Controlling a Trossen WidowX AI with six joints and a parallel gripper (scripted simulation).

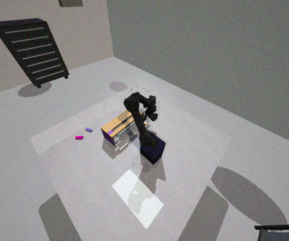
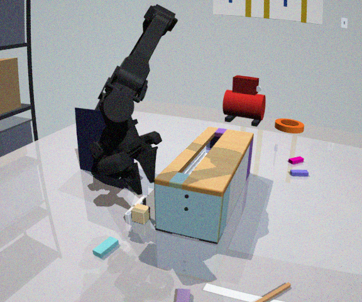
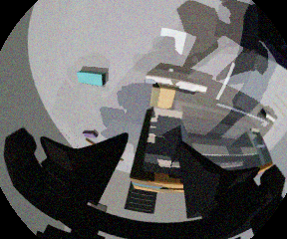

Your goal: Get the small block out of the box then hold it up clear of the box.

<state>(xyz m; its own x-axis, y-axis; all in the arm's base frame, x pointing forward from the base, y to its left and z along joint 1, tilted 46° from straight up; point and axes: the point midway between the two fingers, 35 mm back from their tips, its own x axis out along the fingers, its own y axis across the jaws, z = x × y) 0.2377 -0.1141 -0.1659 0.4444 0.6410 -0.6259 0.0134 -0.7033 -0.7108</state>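
The tan block is 2 cm behind my gripper tip and 7 cm below it. The rest, counted from my gripper tip: purple brick 33 cm ahead, 41 cm to the left, 9 cm below; box 6 cm ahead, 17 cm to the left, 3 cm below; cyan block 3 cm behind, 13 cm to the right, 9 cm below.
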